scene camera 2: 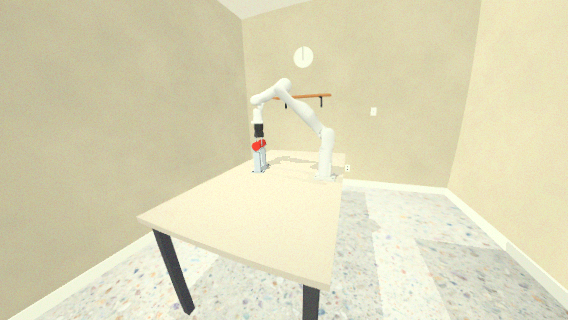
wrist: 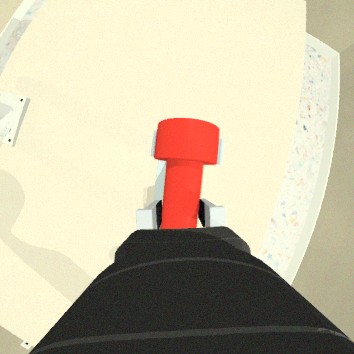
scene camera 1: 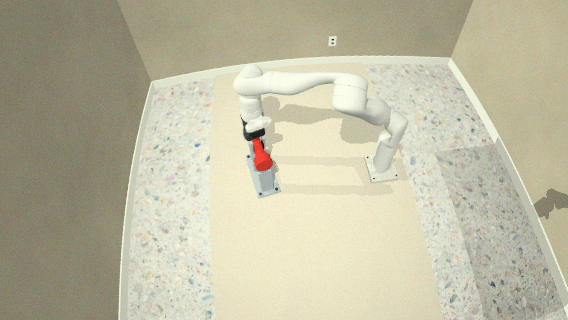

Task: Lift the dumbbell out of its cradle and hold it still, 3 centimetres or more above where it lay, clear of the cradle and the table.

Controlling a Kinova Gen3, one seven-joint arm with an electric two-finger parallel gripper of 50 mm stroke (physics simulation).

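Places are measured from the arm's base along level axes (x left, y ahead, z down), in millimetres.
Pixels of known places: gripper, fingertip midpoint: (wrist: 179, 208) (scene camera 1: 258, 148); arm's base at its link origin: (scene camera 2: 324, 174) (wrist: 3, 120) (scene camera 1: 379, 164).
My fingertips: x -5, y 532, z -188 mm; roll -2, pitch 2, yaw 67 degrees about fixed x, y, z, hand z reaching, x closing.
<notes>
For each thing: its middle in the pictures, then the offset to it from my fingertips. Level surfaces: height alone.
- red dumbbell at the middle of its body: (wrist: 178, 218) (scene camera 1: 257, 146) (scene camera 2: 259, 144) dx -9, dy +2, dz -5 mm
- pale blue-grey cradle at the middle of its body: (wrist: 177, 202) (scene camera 1: 259, 161) (scene camera 2: 260, 157) dx -8, dy +4, dz +103 mm
- long beige table at its surface level: dz +202 mm
The red dumbbell (scene camera 1: 262, 161) (scene camera 2: 258, 145) (wrist: 186, 142) lies level in the pale blue-grey cradle (scene camera 1: 267, 182) (scene camera 2: 257, 162) (wrist: 221, 151). Its near head sits at the top of the cradle's front post, with no gap that I can make out. My gripper (scene camera 1: 257, 143) (scene camera 2: 259, 142) (wrist: 179, 208) points down over the dumbbell and is shut on its handle, one finger on each side. The far head is mostly hidden by the gripper in scene camera 1, and the black gripper body hides it in the wrist view.
The cradle's base plate stands on the long beige table (scene camera 1: 320, 240) (scene camera 2: 250, 210) (wrist: 240, 60). The arm's white base (scene camera 1: 383, 172) (scene camera 2: 325, 160) stands on the same table, to the right of the cradle in both scene views. A wooden rail (scene camera 2: 312, 95) is on the back wall.
</notes>
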